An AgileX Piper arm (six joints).
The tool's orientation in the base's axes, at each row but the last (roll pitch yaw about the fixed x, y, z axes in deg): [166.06, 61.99, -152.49]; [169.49, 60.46, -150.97]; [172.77, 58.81, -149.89]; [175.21, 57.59, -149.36]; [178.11, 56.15, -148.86]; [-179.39, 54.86, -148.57]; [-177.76, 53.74, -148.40]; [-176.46, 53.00, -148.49]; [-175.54, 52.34, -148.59]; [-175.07, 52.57, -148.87]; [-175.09, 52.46, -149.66]
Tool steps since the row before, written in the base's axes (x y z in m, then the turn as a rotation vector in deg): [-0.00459, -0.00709, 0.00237, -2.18, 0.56, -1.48]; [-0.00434, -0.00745, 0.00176, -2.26, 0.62, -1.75]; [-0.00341, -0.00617, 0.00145, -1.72, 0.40, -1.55]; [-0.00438, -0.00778, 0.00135, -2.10, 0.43, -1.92]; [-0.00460, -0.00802, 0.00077, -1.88, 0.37, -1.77]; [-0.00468, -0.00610, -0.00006, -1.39, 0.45, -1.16]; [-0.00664, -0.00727, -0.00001, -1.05, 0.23, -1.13]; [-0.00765, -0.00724, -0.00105, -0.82, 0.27, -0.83]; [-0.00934, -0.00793, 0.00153, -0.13, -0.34, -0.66]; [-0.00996, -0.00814, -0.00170, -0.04, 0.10, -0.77]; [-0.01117, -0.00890, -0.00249, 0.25, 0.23, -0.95]
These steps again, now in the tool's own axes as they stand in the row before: [0.00136, -0.00221, -0.00838, 2.09, 1.65, -0.40]; [0.00212, -0.00300, -0.00800, 2.35, 1.72, -0.29]; [0.00189, -0.00285, -0.00633, 1.99, 1.24, -0.14]; [0.00301, -0.00384, -0.00760, 2.47, 1.46, -0.19]; [0.00386, -0.00425, -0.00729, 2.26, 1.29, -0.15]; [0.00418, -0.00283, -0.00580, 1.50, 1.11, -0.12]; [0.00561, -0.00301, -0.00751, 1.37, 0.75, 0.02]; [0.00704, -0.00264, -0.00745, 1.00, 0.66, 0.01]; [0.00618, -0.00271, -0.01034, 0.70, -0.21, 0.19]; [0.00909, -0.00259, -0.00889, 0.60, 0.15, 0.47]; [0.01059, -0.00286, -0.00948, 0.55, 0.14, 0.83]
